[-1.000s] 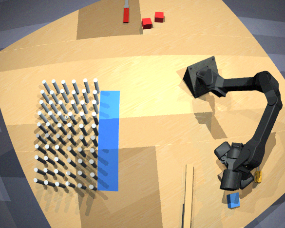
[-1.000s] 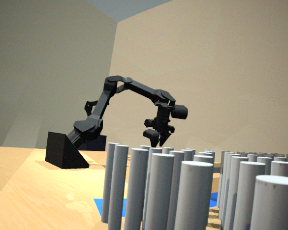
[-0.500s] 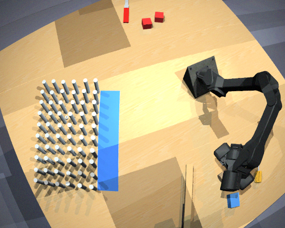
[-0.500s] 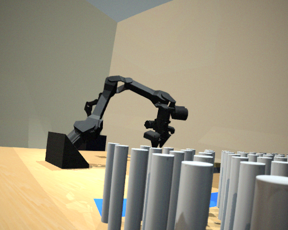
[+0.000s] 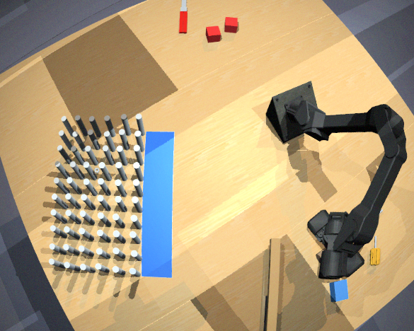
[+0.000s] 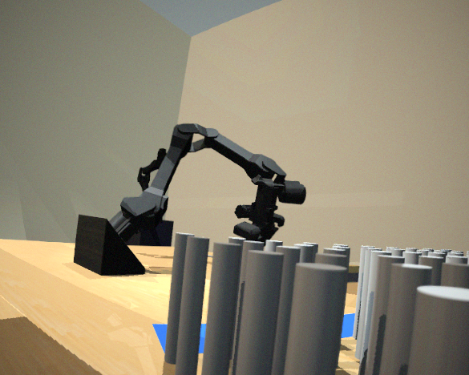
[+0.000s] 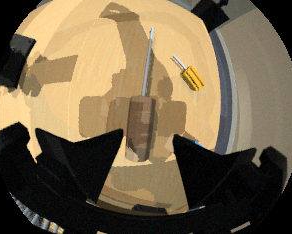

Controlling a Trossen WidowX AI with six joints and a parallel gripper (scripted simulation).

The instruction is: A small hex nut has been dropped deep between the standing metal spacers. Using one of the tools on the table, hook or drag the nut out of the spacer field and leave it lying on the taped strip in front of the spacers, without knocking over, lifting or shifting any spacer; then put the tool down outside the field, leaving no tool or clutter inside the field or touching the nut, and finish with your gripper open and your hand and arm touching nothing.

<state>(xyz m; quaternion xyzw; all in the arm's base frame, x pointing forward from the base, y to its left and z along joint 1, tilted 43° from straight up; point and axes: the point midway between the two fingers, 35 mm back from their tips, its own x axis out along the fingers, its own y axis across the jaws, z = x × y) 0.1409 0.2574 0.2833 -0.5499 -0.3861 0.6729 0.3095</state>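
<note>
Now: the thin metal hook tool 110 mm behind my gripper tip and 40 mm below it. Also, from my gripper tip: blue taped strip 380 mm to the right, 330 mm ahead, 50 mm below; blue block 110 mm to the left, 40 mm ahead, 30 mm below; yellow-handled screwdriver 120 mm behind, 100 mm to the left, 40 mm below.
</note>
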